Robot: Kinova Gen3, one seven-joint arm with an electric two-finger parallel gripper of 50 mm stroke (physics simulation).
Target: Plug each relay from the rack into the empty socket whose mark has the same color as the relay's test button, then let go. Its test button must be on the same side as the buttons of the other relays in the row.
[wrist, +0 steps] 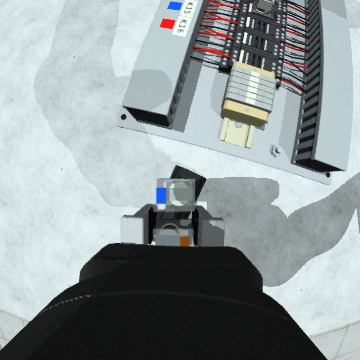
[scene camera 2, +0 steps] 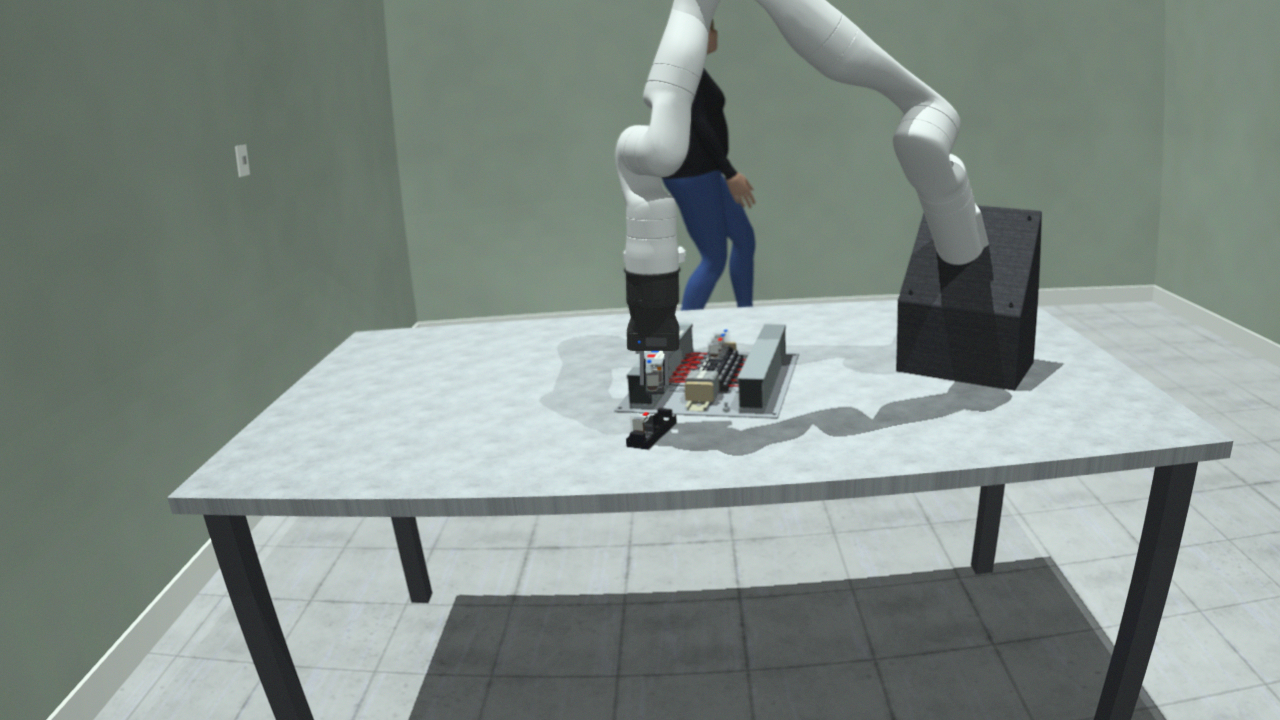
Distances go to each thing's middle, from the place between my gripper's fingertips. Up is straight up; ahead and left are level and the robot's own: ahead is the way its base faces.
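Labels:
Mounting plate (scene camera 2: 674,398): my gripper 220 mm to the left of it, 80 mm past it, 80 mm above it. From my hand: orange-button relay (wrist: 166,231), 10 mm to the left, 10 mm above; black rack (scene camera 2: 637,440), 10 mm to the left, 10 mm ahead, 70 mm below.

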